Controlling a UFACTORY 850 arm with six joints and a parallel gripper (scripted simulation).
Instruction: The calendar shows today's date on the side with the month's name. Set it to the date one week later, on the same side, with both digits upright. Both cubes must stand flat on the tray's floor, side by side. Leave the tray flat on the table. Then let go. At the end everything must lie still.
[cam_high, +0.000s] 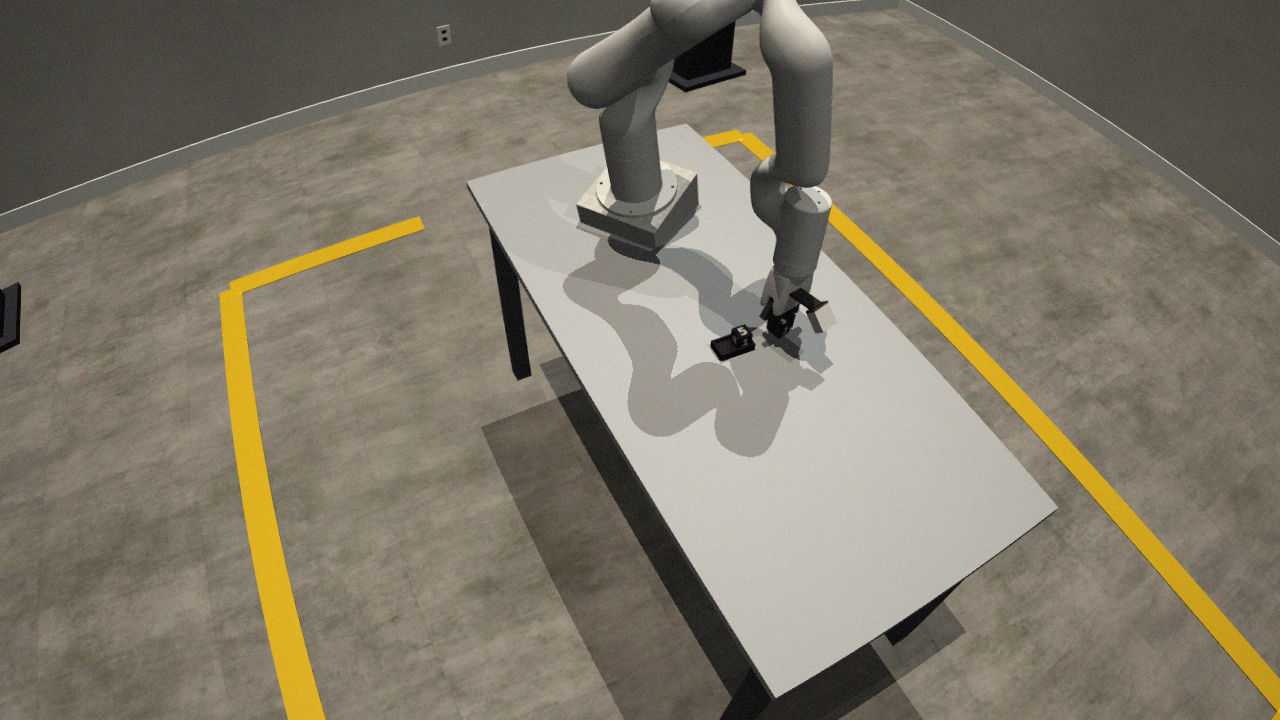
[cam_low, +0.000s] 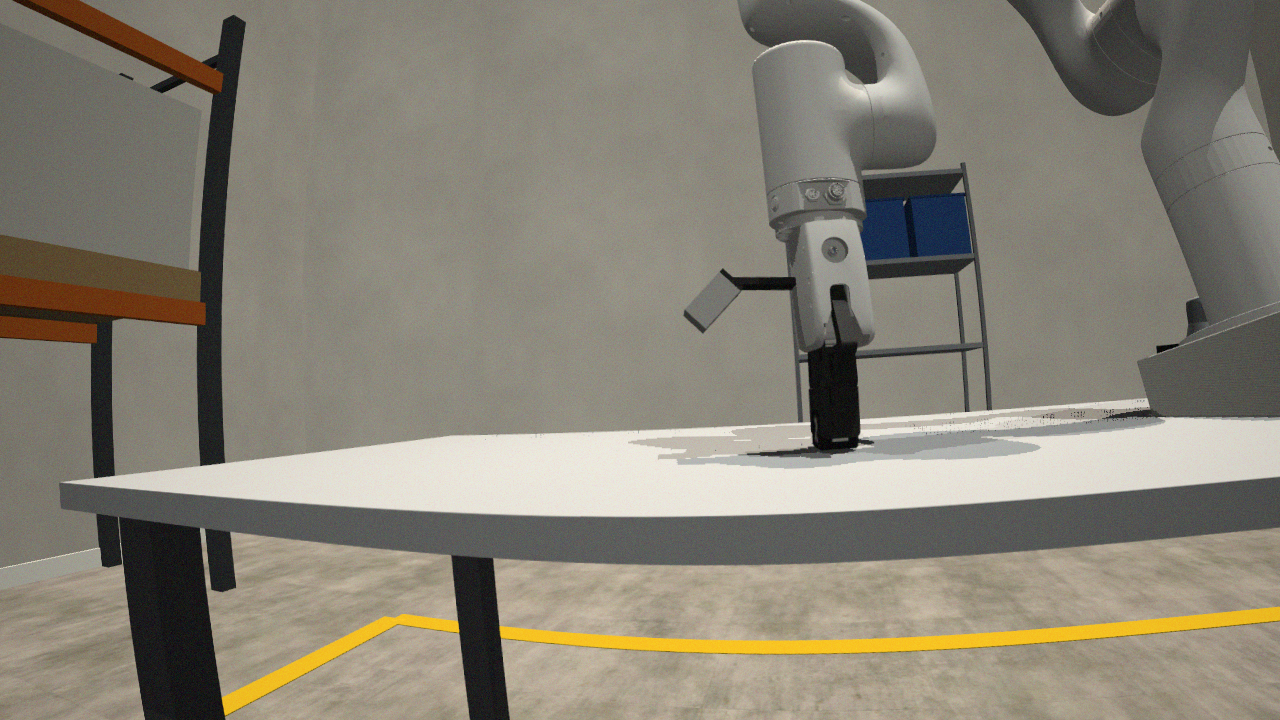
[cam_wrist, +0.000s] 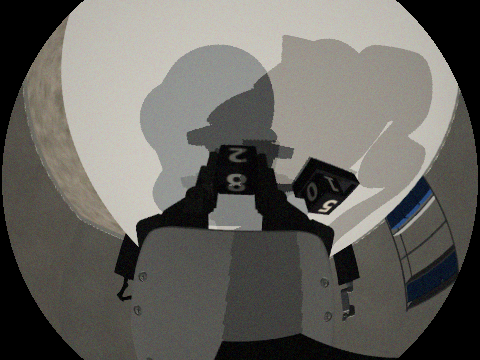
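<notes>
The black cube lies 10 mm below my hand. The rest, counted from my hand: black tray: 20 mm behind, 110 mm to the right, 20 mm below.
</notes>
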